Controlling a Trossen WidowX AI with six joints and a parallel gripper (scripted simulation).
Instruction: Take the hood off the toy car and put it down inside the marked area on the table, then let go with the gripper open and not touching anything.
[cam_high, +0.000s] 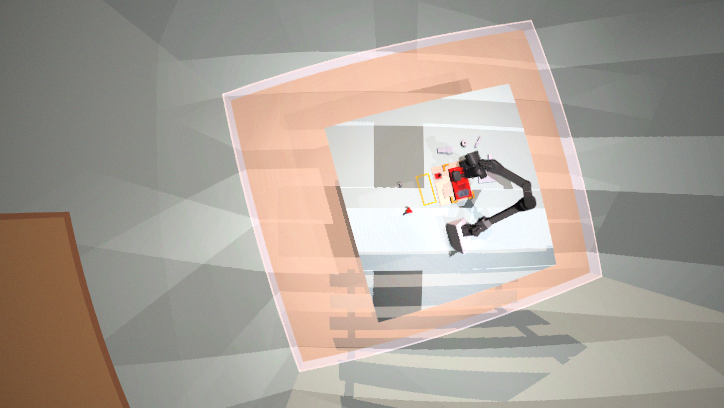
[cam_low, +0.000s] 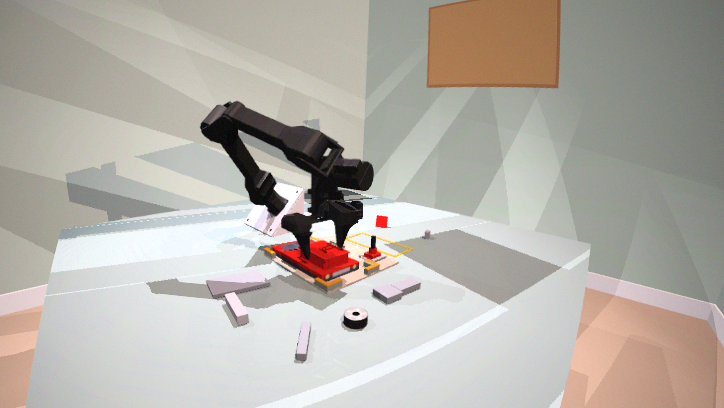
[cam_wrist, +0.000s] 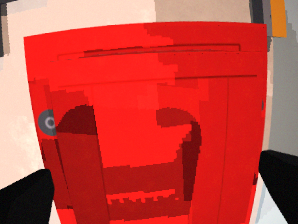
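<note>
My gripper tip is right at the red hood.
</note>
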